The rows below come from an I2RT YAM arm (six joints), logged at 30 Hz.
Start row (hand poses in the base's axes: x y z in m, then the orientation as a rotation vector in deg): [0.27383 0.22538 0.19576 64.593 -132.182 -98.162]
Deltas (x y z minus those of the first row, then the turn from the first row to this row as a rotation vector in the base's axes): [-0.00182 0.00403 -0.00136 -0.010 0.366 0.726]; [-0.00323 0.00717 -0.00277 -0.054 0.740 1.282]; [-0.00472 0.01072 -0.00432 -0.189 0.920 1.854]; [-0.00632 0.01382 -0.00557 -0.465 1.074 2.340]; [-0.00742 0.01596 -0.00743 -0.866 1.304 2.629]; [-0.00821 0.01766 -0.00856 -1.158 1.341 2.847]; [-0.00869 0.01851 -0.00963 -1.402 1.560 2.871]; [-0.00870 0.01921 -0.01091 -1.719 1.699 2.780]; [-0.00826 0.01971 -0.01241 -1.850 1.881 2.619]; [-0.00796 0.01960 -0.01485 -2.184 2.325 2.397]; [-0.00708 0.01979 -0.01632 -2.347 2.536 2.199]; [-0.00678 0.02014 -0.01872 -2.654 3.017 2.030]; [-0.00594 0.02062 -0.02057 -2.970 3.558 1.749]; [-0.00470 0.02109 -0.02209 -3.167 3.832 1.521]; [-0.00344 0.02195 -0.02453 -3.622 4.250 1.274]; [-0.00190 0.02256 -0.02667 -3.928 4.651 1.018]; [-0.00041 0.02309 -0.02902 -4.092 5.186 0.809]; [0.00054 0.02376 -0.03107 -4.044 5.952 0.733]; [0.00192 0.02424 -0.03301 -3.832 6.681 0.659]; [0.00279 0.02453 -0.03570 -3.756 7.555 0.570]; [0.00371 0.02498 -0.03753 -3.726 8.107 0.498]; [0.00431 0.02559 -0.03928 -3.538 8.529 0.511]
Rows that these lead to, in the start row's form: [0.27201 0.22941 0.19440 64.876 -131.280 -97.963]; [0.27060 0.23255 0.19299 64.979 -130.557 -97.776]; [0.26911 0.23610 0.19144 65.295 -129.985 -97.428]; [0.26751 0.23920 0.19019 65.532 -129.593 -96.918]; [0.26641 0.24134 0.18833 65.477 -129.420 -96.323]; [0.26562 0.24304 0.18720 65.589 -129.360 -95.866]; [0.26514 0.24389 0.18613 65.326 -129.354 -95.571]; [0.26513 0.24459 0.18485 65.032 -129.546 -95.204]; [0.26557 0.24509 0.18335 64.659 -129.672 -95.115]; [0.26587 0.24498 0.18091 63.904 -129.821 -94.819]; [0.26675 0.24517 0.17944 63.459 -129.981 -94.703]; [0.26705 0.24552 0.17704 62.720 -130.037 -94.429]; [0.26789 0.24600 0.17519 61.810 -130.165 -94.188]; [0.26913 0.24647 0.17367 61.263 -130.330 -94.044]; [0.27039 0.24733 0.17123 60.496 -130.568 -93.586]; [0.27193 0.24794 0.16909 59.767 -130.738 -93.323]; [0.27342 0.24847 0.16674 58.962 -130.704 -93.253]; [0.27437 0.24914 0.16469 58.071 -130.291 -93.452]; [0.27575 0.24962 0.16275 57.251 -129.805 -93.857]; [0.27662 0.24991 0.16006 56.240 -129.317 -94.101]; [0.27754 0.25036 0.15823 55.586 -129.031 -94.233]; [0.27814 0.25097 0.15648 55.177 -128.659 -94.526]
